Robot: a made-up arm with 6 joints.
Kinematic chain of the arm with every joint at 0, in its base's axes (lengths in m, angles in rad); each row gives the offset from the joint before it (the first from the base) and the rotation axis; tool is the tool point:
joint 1: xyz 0 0 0.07 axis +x
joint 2: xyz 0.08 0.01 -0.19 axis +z
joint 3: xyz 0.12 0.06 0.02 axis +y
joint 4: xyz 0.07 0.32 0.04 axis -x
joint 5: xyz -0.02 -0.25 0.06 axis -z
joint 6: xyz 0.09 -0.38 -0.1 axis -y
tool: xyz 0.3 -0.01 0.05
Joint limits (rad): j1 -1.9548..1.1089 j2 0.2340..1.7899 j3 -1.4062..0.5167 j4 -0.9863..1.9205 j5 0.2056..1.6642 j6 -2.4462..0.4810
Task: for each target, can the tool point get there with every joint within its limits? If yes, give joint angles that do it. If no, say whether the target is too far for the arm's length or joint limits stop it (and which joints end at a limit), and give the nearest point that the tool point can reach.
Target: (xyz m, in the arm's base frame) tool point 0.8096 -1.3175 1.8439
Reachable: no: too far | nearest point 0.3659 -0.2718 0.8975 | short by 1.479 m
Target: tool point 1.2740 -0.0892 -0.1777
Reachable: no: joint limits stop it (at a limit: joint 2, joint 4) | nearest point 0.8696 -0.1030 -0.2160 | short by 0.406 m
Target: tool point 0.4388 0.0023 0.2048
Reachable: yes | joints -0.9555 1.0585 -0.2911 0.6398 0.6725 -1.0614
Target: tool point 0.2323 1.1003 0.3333
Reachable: no: joint limits stop it (at a limit: joint 3, joint 4, joint 5, joint 6) | nearest point 0.2222 1.0280 0.3160 | short by 0.075 m
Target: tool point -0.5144 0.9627 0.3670
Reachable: no: joint limits stop it (at a limit: joint 3, joint 4, joint 5, joint 6) | nearest point -0.4608 0.8768 0.3405 | short by 0.105 m
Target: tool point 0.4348 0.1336 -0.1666
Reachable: yes | joints 0.6558 1.1580 -0.5722 0.3264 0.6683 -1.5297
